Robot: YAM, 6 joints.
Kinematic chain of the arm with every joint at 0, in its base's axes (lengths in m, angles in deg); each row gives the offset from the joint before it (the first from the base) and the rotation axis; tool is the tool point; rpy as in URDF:
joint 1: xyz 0 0 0.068 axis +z
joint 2: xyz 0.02 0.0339 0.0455 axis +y
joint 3: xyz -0.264 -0.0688 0 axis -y
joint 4: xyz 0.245 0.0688 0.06 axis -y
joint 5: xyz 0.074 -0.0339 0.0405 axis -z
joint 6: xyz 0.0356 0 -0.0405 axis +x
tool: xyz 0 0 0 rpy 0 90 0
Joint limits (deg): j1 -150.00..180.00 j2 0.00..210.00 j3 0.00..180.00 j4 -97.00..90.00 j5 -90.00..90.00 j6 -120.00..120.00
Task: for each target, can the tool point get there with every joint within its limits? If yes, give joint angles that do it. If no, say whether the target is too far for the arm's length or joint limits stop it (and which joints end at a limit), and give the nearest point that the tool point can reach.
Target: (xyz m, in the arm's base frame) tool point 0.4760 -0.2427 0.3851
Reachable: yes | joints -30.42 133.05 132.03 15.85 -63.01 -41.19
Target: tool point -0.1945 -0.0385 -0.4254
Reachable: no: joint limits stop it (at a limit: joint 1, joint 2) | nearest point -0.2013 -0.0148 -0.3740 | short by 0.057 m
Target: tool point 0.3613 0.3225 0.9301
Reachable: no: too far | nearest point 0.2457 0.2193 0.6575 | short by 0.314 m
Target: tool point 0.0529 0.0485 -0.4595
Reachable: no: joint limits stop it (at a limit: joint 2) | nearest point 0.0840 0.0770 -0.3543 | short by 0.113 m
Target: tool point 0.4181 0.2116 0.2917
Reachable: yes | joints 26.79 133.15 140.36 -79.93 -0.72 27.15
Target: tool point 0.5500 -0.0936 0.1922
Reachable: yes | joints -12.68 142.55 122.53 -15.28 -55.66 -46.02
